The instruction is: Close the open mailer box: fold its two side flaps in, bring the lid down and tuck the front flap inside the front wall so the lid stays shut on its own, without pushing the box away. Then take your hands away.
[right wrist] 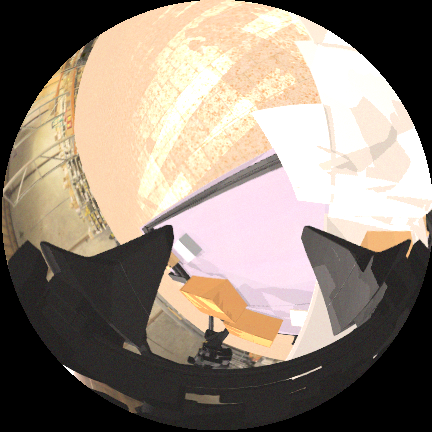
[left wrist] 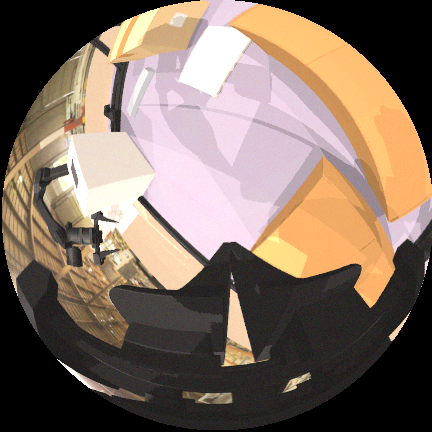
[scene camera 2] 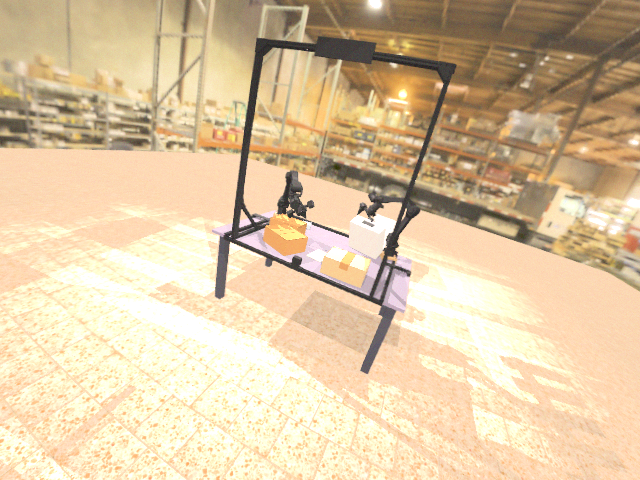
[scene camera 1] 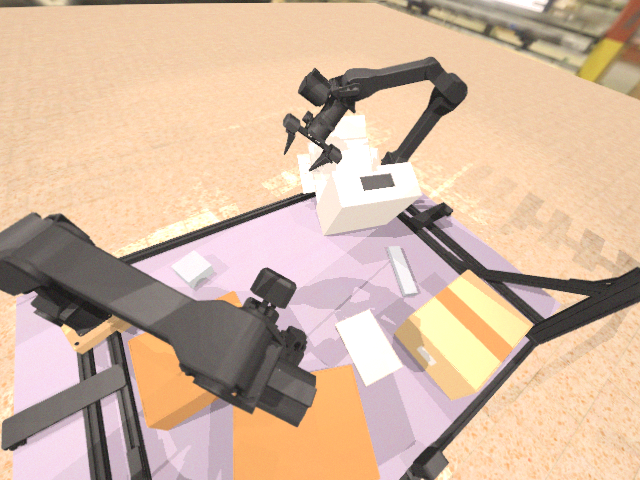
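Pixels of known places: left gripper, fingertip midpoint: (right wrist: 222, 331) (left wrist: 228, 247) (scene camera 2: 306, 218) (scene camera 1: 262, 310); right gripper, fingertip midpoint: (right wrist: 241, 232) (left wrist: 118, 235) (scene camera 1: 296, 163); left arm's base at its link origin: (scene camera 1: 90, 316).
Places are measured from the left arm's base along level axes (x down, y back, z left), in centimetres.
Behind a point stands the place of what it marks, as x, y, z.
The white mailer box (scene camera 1: 343, 217) {-8.7, -55.7, -25.1} (scene camera 2: 364, 240) {-6.1, -64.9, -29.7} (left wrist: 117, 155) {-3.9, -62.3, -27.0} looks tipped up, a dark patch (scene camera 1: 377, 181) {-17.7, -64.2, -27.8} on its upper face. Its white panels (scene camera 1: 351, 126) {-16.4, -84.2, -5.5} (right wrist: 360, 120) stand spread on its far side in scene camera 1; which are lid, side flaps and front flap I cannot tell. My right gripper (scene camera 1: 299, 161) {-12.3, -60.4, -3.5} (left wrist: 118, 235) {-12.3, -60.4, -3.5} (right wrist: 241, 232) {-12.3, -60.4, -3.5} is open and empty, above and beside these panels; whether a finger touches one is unclear. My left gripper (left wrist: 228, 247) {-10.9, -23.2, -29.9} is shut and empty, well away from the mailer box; its fingertips are hidden in scene camera 1.
Two orange boxes (scene camera 1: 160, 372) {-4.6, -4.6, -23.1} (scene camera 1: 305, 428) {-5.3, -15.5, -48.3} are near the left arm. A taped yellow box (scene camera 1: 434, 325) {-5.4, -47.0, -57.3} (scene camera 2: 341, 273) {0.6, -51.6, -71.9}, a white slab (scene camera 1: 368, 347) {4.1, -37.4, -49.1} (left wrist: 212, 57) {4.2, -37.5, -47.8}, a grey bar (scene camera 1: 402, 271) {2.9, -61.1, -44.8} (left wrist: 141, 92) {3.9, -60.2, -43.6} and a small grey block (scene camera 1: 192, 268) {1.1, -21.8, -3.9} lie on the table. Black frame bars (scene camera 1: 217, 225) {2.9, -35.7, 5.5} edge it.
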